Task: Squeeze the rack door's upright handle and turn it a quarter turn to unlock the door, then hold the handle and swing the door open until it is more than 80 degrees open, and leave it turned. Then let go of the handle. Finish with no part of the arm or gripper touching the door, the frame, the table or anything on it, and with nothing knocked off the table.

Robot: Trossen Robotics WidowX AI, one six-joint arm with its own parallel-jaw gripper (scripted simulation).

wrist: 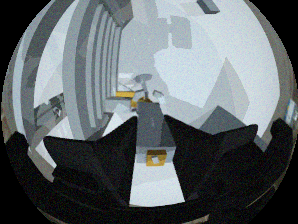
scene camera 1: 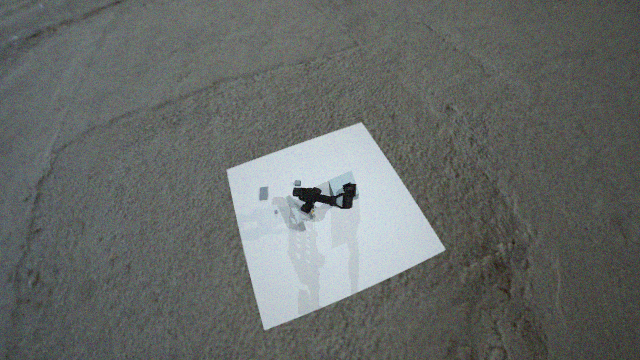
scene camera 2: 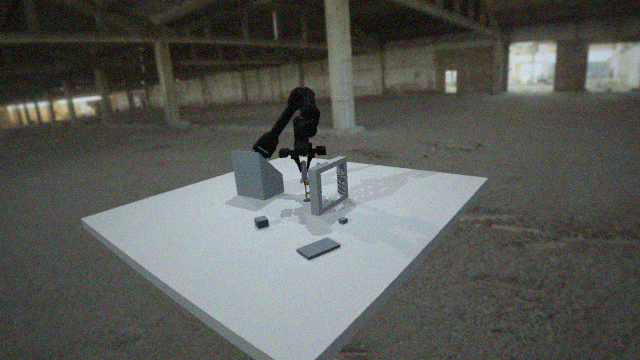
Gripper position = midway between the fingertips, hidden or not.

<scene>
I see my gripper (scene camera 2: 304, 172) and a grey rack frame (wrist: 34, 122).
My gripper is seen too in the wrist view (wrist: 150, 120).
</scene>
